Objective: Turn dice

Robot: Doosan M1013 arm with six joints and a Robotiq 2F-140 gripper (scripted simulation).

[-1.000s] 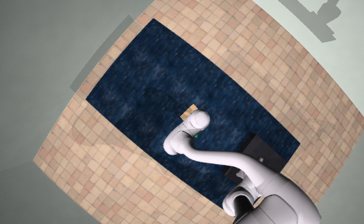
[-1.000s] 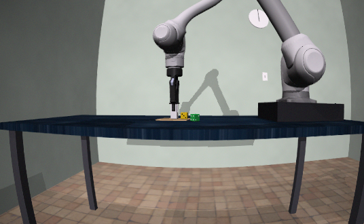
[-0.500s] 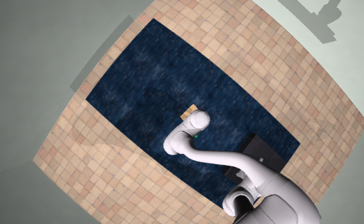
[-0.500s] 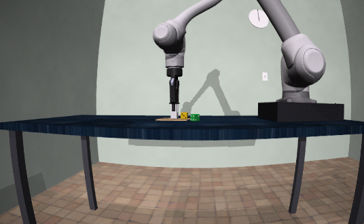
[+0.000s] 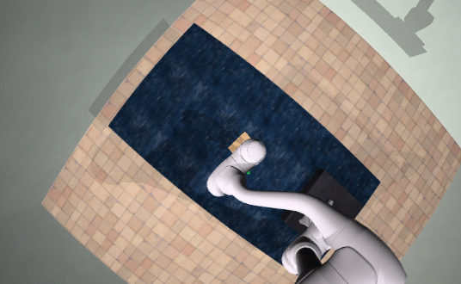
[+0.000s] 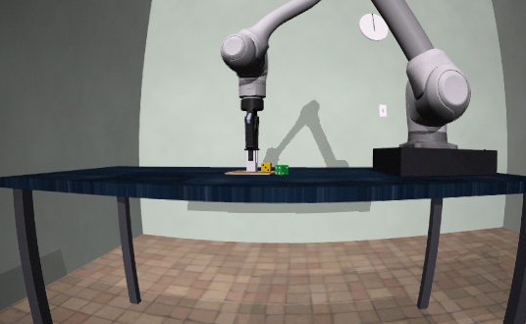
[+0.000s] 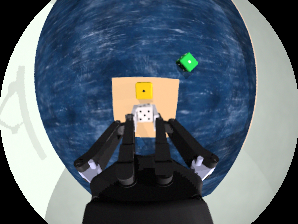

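Right now the white die is 2 cm below my hand. Also, from my hand: green die 10 cm to the left, 9 cm behind, 2 cm below; then yellow die 5 cm behind, 2 cm below; then tan mat 4 cm below.
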